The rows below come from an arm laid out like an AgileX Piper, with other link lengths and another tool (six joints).
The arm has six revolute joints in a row. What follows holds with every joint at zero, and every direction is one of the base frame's. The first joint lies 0.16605 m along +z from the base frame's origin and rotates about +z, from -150.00 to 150.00 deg. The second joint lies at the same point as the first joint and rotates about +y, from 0.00 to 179.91 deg. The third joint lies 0.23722 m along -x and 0.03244 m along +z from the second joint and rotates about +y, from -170.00 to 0.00 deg. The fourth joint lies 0.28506 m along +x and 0.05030 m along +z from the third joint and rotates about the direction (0.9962, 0, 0.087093), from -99.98 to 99.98 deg. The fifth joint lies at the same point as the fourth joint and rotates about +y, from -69.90 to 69.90 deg. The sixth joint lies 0.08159 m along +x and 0.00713 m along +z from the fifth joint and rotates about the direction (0.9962, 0, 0.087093), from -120.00 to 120.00 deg. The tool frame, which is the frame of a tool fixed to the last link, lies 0.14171 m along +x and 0.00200 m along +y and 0.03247 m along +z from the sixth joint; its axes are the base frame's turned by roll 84.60, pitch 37.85 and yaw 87.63 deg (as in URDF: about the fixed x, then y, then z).
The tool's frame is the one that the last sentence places.
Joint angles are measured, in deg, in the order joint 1, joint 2, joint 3, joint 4, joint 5, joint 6. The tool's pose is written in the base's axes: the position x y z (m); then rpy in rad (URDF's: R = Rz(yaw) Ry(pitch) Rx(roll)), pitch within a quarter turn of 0, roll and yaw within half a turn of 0. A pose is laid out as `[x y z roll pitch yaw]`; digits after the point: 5 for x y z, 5 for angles.
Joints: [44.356 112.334 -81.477 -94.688 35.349 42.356]
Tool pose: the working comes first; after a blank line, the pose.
Where each joint sits with the arm in this pose, in the base's axes (m; each line is computed from the numbers above, not from the rounded line before):
joint 1: 0.0000 0.0000 0.1661
joint 2: 0.0000 0.0000 0.1661
joint 3: 0.0859 0.0840 0.3731
joint 4: 0.2793 0.2731 0.2701
joint 5: 0.2793 0.2731 0.2701
joint 6: 0.3565 0.2826 0.2445
the tool: 0.4918 0.3184 0.2051

[0.49182 0.31842 0.20509 -2.51292 1.14732 -2.35230]
